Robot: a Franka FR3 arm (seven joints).
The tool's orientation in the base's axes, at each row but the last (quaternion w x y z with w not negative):
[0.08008, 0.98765, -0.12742, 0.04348]
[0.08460, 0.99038, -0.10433, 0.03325]
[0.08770, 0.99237, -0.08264, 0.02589]
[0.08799, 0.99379, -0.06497, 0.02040]
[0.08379, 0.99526, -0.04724, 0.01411]
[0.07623, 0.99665, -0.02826, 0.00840]
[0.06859, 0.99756, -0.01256, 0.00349]
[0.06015, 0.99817, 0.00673, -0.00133]
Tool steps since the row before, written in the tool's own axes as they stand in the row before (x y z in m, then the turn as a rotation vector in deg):
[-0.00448, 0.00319, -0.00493, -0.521, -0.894, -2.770]
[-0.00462, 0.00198, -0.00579, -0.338, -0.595, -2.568]
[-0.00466, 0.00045, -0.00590, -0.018, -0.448, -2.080]
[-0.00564, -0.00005, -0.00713, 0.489, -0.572, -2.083]
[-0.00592, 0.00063, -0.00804, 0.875, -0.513, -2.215]
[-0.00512, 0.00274, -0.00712, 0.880, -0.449, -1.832]
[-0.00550, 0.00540, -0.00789, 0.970, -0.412, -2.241]
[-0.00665, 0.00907, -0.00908, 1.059, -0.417, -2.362]
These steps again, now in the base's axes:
[-0.00547, -0.00111, 0.00484, -0.452, 1.450, 2.537]
[-0.00521, 0.00003, 0.00563, -0.327, 1.090, 2.402]
[-0.00488, 0.00136, 0.00557, -0.019, 0.809, 1.968]
[-0.00579, 0.00202, 0.00671, 0.500, 0.867, 1.976]
[-0.00611, 0.00128, 0.00782, 0.876, 0.796, 2.130]
[-0.00536, -0.00134, 0.00734, 0.882, 0.674, 1.761]
[-0.00568, -0.00413, 0.00851, 0.968, 0.691, 2.172]
[-0.00651, -0.00800, 0.01013, 1.058, 0.712, 2.291]

